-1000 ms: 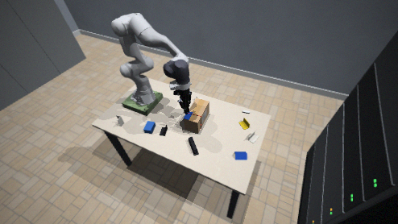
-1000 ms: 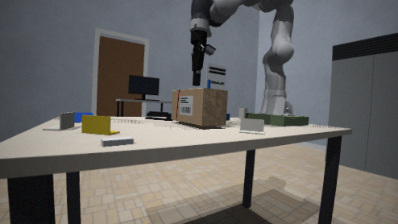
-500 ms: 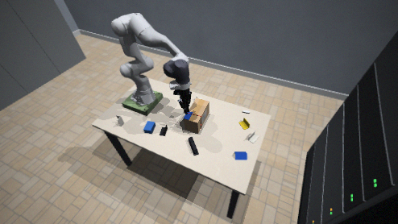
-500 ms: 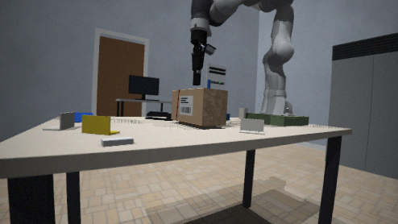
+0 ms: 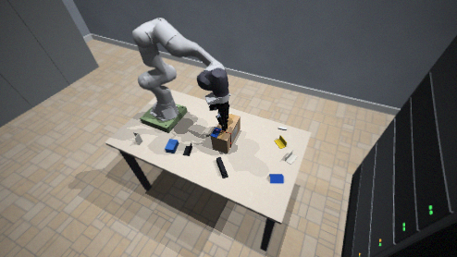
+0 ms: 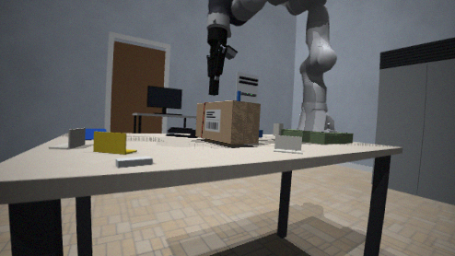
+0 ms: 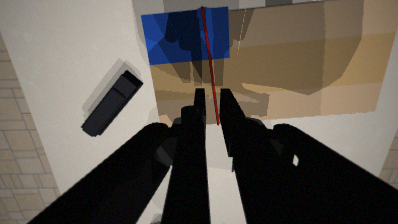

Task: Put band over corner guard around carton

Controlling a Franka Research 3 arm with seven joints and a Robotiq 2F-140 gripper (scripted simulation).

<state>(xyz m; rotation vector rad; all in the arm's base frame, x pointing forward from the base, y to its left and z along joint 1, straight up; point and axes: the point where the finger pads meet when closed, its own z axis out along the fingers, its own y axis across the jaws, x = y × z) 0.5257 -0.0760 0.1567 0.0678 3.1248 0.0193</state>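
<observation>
The brown carton lies 2 cm behind my hand, 6 cm to the left of it and 13 cm below it. From my hand the other things lie so: yellow angle piece 34 cm ahead, 18 cm to the left, 20 cm below; white corner guard 43 cm ahead, 8 cm to the left, 20 cm below.
</observation>
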